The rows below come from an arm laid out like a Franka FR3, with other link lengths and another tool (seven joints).
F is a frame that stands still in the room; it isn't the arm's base.
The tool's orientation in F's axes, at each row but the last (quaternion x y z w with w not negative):
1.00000, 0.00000, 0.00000, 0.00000
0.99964, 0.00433, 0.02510, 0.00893
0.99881, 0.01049, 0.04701, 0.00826
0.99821, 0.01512, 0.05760, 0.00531
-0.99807, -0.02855, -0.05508, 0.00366
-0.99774, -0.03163, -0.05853, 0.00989
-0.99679, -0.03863, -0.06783, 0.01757
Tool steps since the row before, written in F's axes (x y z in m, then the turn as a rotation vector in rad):
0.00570, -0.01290, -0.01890, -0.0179, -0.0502, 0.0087
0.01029, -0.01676, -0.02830, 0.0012, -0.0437, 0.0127
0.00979, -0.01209, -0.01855, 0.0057, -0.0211, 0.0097
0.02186, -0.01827, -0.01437, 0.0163, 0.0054, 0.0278
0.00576, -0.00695, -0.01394, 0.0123, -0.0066, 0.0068
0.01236, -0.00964, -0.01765, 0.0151, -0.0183, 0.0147
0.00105, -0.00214, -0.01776, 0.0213, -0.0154, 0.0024
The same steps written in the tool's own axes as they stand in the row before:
0.00570, 0.01290, 0.01890, -0.0179, 0.0502, -0.0087
0.00871, 0.01633, 0.02907, 0.0014, 0.0439, -0.0119
0.00774, 0.01196, 0.01957, 0.0061, 0.0214, -0.0088
0.01949, 0.01873, 0.01695, 0.0195, -0.0046, -0.0258
0.00379, 0.00733, 0.01441, 0.0126, 0.0073, -0.0055
0.00958, 0.01070, 0.01874, 0.0156, 0.0190, -0.0133
-0.00155, 0.00274, 0.01764, 0.0202, 0.0170, -0.0001

